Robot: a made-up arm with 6 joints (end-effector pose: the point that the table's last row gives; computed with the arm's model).
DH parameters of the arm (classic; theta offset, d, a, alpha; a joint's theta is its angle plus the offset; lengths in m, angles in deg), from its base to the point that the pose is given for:
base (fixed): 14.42 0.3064 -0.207 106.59
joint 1: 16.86 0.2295 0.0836 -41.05
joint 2: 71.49 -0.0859 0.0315 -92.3
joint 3: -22.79 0.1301 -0.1 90
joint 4: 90 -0.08 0.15 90
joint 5: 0 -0.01 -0.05 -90
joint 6: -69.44 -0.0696 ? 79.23
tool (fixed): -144.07 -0.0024 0 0
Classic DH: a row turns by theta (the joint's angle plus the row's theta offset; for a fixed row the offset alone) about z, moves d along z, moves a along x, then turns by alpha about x.
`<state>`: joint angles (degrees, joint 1 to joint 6).
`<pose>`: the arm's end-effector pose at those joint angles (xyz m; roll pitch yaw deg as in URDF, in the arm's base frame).
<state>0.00 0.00 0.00 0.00 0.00 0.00</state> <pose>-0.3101 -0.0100 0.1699 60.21 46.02 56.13</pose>
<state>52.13 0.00 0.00 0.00 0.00 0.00</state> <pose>-0.1607 0.0336 0.1530 35.08 1.34 29.17</pose>
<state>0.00 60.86 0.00 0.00 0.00 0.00</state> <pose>-0.1964 -0.0859 -0.0226 9.93 10.16 55.59</pose>
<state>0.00 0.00 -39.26 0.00 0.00 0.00</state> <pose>-0.3101 0.0131 0.2852 81.27 11.09 66.78</pose>
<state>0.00 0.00 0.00 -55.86 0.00 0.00</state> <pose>-0.2536 -0.0100 0.2565 145.41 46.40 123.29</pose>
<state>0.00 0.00 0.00 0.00 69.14 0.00</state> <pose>-0.4013 -0.0177 0.1699 60.20 46.02 125.27</pose>
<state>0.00 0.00 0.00 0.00 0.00 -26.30</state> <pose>-0.3002 -0.0100 0.1722 99.80 54.75 87.21</pose>
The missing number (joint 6, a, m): 0.0222
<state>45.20 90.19 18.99 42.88 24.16 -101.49</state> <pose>0.2150 -0.1058 0.2216 -0.16 -5.11 -4.31</pose>
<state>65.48 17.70 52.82 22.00 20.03 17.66</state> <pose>0.0387 -0.1481 0.0423 -34.25 -21.85 -2.59</pose>
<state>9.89 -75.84 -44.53 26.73 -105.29 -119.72</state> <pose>-0.1663 0.0333 0.3634 -135.38 15.95 -17.70</pose>
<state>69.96 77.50 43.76 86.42 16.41 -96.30</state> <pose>0.1563 -0.2563 0.4148 25.29 -58.07 -46.61</pose>
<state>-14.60 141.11 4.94 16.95 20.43 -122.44</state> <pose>0.0532 -0.0005 -0.0177 -17.22 49.96 16.03</pose>
